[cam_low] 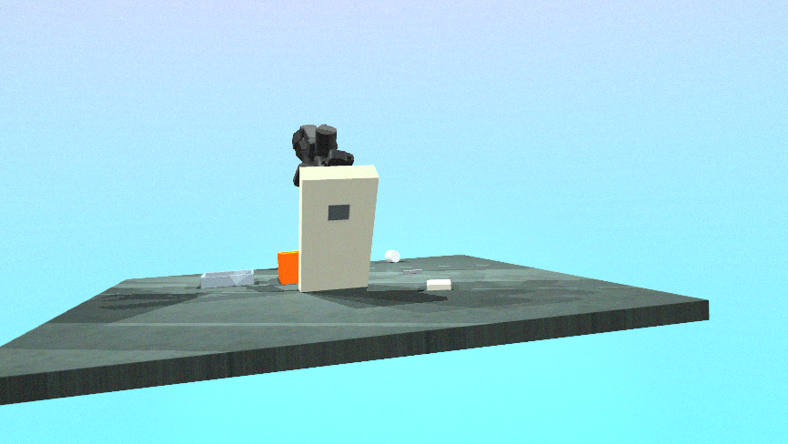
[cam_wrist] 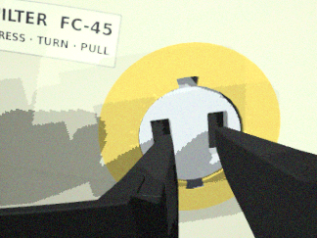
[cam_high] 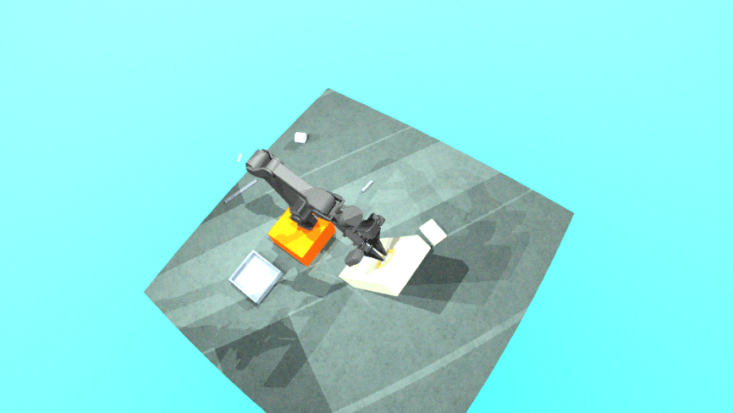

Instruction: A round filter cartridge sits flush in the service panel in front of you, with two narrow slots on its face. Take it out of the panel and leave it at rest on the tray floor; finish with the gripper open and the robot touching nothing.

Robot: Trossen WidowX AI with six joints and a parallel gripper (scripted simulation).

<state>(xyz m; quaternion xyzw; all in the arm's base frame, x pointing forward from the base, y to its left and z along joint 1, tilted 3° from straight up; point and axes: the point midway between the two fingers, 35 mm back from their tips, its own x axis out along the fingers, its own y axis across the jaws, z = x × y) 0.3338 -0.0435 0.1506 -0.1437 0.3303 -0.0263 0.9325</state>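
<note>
My gripper tip is 20 mm short of the filter cartridge and 10 mm above it. Also, from my gripper tip: white block: 70 mm ahead, 240 mm to the left, 230 mm below; then tray: 460 mm behind, 220 mm to the right, 230 mm below; then service panel: 30 mm behind, 90 mm below.
</note>
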